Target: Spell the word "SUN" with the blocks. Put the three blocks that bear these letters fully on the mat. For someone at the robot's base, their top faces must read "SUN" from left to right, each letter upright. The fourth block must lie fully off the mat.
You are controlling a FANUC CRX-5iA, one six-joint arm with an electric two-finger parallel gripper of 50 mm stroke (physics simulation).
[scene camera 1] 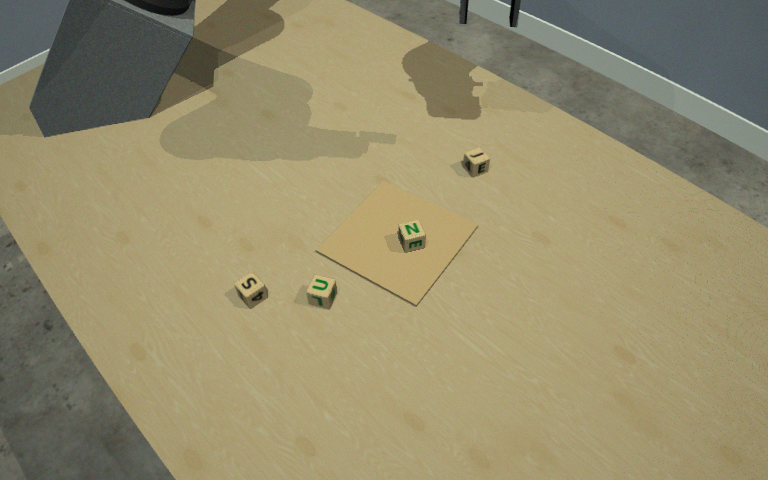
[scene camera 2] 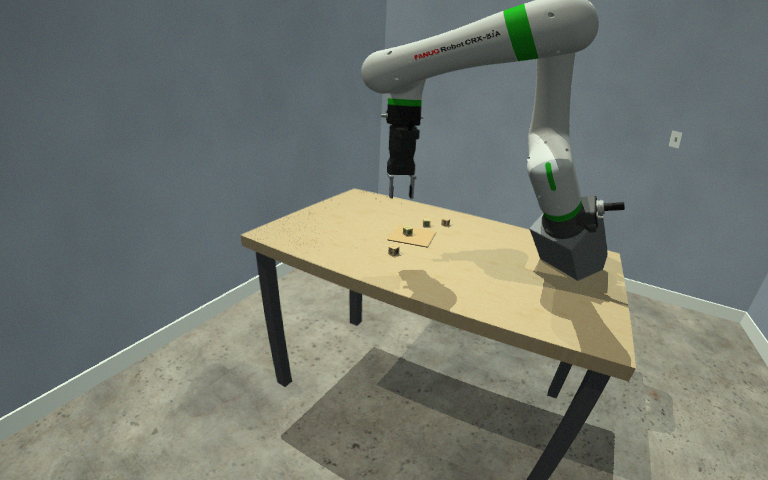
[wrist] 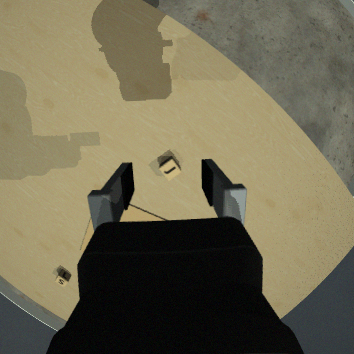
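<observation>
The N block [scene camera 1: 411, 236] [scene camera 2: 407, 231] stands on the tan mat [scene camera 1: 362, 232] [scene camera 2: 421, 238] [wrist: 137, 215], green N on top. The green U block [scene camera 1: 321, 291] [scene camera 2: 426, 223] is off the mat; in scene camera 1 its U opens leftward. The black S block [scene camera 1: 250, 289] [scene camera 2: 445, 222] [wrist: 62, 276] is off the mat beyond it, its S tilted. The fourth block [scene camera 1: 476, 162] [scene camera 2: 393, 250] [wrist: 170, 167] is off the mat's opposite side, its top a dark bar-like letter. My gripper [scene camera 1: 488, 23] [scene camera 2: 400, 196] [wrist: 166, 174] is open and empty, high above the table.
The robot's grey base [scene camera 1: 113, 73] [scene camera 2: 569, 249] stands at one end of the wooden table [scene camera 1: 396, 367] [scene camera 2: 339, 243] [wrist: 240, 150]. Shadows of the arm lie on the table between the base and the blocks. Walls stand beyond the table.
</observation>
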